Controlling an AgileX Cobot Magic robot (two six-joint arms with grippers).
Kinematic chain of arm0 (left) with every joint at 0, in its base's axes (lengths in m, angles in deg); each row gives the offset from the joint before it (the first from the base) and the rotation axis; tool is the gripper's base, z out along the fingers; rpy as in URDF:
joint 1: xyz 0 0 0.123 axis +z
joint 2: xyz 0 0 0 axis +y
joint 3: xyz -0.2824 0 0.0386 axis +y
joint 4: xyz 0.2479 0 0.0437 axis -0.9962 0 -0.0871
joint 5: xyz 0 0 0 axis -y
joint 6: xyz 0.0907 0 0.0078 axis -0.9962 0 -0.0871
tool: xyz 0 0 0 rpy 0 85 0
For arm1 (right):
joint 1: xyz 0 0 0.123 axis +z
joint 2: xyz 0 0 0 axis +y
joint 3: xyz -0.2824 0 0.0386 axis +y
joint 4: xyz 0.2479 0 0.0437 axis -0.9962 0 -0.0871
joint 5: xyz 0 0 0 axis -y
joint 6: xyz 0.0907 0 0.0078 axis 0.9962 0 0.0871
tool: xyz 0 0 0 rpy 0 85 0
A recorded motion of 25 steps. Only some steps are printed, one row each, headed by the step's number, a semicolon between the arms.
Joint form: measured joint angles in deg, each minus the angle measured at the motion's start. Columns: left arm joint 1, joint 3, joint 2, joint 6, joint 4, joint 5; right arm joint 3, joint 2, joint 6, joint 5, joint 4, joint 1.
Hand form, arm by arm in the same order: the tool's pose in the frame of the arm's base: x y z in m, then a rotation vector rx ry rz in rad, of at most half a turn. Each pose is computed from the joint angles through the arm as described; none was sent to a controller.
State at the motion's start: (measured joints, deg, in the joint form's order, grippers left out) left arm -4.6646 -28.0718 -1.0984 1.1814 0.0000 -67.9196; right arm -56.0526 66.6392 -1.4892 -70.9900 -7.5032 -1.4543
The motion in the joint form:
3: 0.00 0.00 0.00 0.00 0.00 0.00; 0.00 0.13 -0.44 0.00 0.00 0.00
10: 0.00 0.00 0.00 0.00 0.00 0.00; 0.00 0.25 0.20 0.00 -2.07 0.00
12: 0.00 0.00 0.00 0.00 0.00 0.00; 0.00 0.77 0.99 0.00 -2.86 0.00
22: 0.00 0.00 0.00 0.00 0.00 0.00; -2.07 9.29 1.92 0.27 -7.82 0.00
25: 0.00 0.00 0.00 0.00 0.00 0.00; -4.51 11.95 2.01 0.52 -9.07 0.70
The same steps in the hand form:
3: -0.0123 0.0010 0.2645 0.0657 2.1594 -0.0589; 0.1969 0.0062 0.3067 0.0290 2.9008 0.1770
10: -0.0123 0.0010 0.2645 0.0657 2.1594 -0.0589; 0.1974 0.0093 0.3067 0.0568 2.8989 0.2306
12: -0.0123 0.0010 0.2645 0.0657 2.1594 -0.0589; 0.1991 0.0104 0.3051 0.0825 2.9065 0.2532
22: -0.0123 0.0010 0.2645 0.0657 2.1594 -0.0589; 0.2295 0.0169 0.2846 0.1611 2.9982 0.3870
25: -0.0123 0.0010 0.2645 0.0657 2.1594 -0.0589; 0.2425 0.0213 0.2853 0.1559 2.9955 0.4193

